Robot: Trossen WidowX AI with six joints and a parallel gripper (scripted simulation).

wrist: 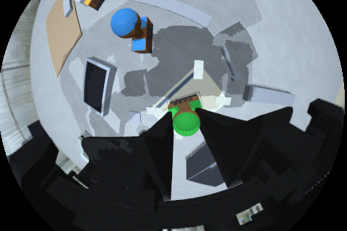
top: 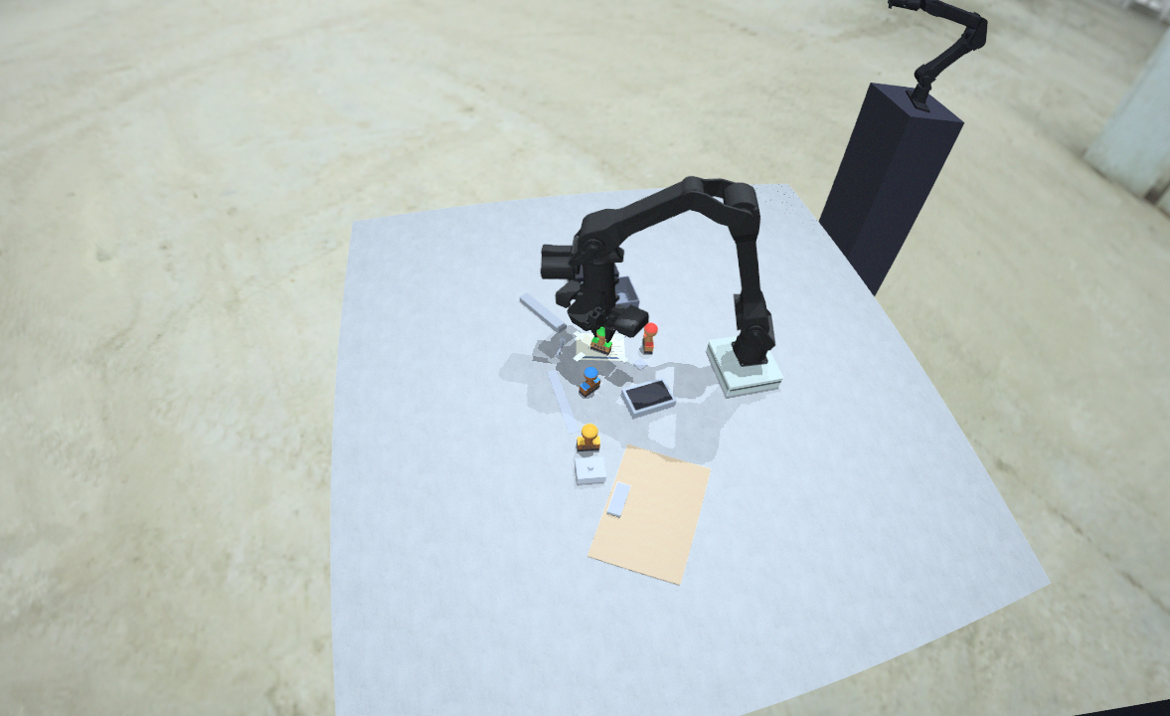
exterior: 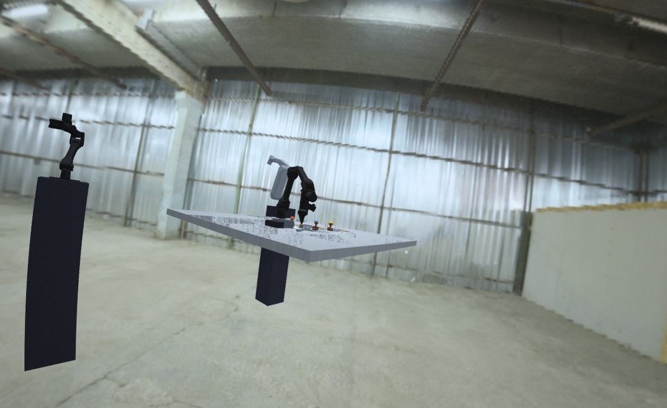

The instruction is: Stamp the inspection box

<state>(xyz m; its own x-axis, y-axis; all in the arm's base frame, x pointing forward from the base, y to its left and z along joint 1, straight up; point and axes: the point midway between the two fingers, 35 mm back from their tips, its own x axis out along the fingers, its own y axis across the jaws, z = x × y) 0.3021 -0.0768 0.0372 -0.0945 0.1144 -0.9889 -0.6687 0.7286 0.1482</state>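
Right now the green-knobbed stamp is 1 cm below my gripper tip. Round my gripper tip: blue-knobbed stamp 9 cm to the left, 4 cm ahead, 2 cm below; then red-knobbed stamp 10 cm behind, 1 cm below; then paper card 4 cm below, 1 cm to the right.
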